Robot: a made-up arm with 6 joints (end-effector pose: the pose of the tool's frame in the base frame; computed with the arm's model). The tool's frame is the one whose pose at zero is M.
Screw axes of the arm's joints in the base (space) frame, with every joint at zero. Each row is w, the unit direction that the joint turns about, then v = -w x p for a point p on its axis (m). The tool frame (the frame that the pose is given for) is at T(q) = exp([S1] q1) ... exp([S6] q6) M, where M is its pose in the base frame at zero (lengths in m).
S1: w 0 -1 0 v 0.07 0 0
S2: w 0 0 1 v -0.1 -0.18 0
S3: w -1 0 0 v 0 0.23 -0.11
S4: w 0 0 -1 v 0.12 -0.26 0
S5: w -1 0 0 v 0 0.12 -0.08
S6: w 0 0 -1 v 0.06 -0.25 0
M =
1 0 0 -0.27
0 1 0 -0.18
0 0 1 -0.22
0 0 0 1
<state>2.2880 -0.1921 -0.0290 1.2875 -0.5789 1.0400</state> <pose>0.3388 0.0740 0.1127 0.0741 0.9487 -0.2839 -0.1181</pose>
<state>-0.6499 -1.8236 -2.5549 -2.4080 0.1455 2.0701</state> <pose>0.0954 0.3114 -0.4851 0.4108 0.3590 -0.7720 -0.3261</pose>
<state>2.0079 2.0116 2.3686 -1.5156 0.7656 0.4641</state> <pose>0.1843 -0.4700 0.4145 0.6213 0.6681 0.0017 0.4093</pose>
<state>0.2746 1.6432 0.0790 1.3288 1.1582 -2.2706</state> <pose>0.4137 -0.5197 -0.1202 0.3067 -0.4419 0.4040 0.7399</pose>
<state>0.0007 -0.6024 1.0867 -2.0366 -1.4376 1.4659</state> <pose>-0.2357 0.2087 -0.0188 0.4867 -0.2561 0.7747 -0.3120</pose>
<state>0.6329 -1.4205 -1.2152 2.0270 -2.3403 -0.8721</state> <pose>0.1975 0.2020 -0.2898 0.4890 -0.0165 0.5324 0.6908</pose>
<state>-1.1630 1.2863 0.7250 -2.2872 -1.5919 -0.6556</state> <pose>-0.2084 -0.6766 -0.0696 0.5393 -0.2057 -0.6588 -0.4826</pose>
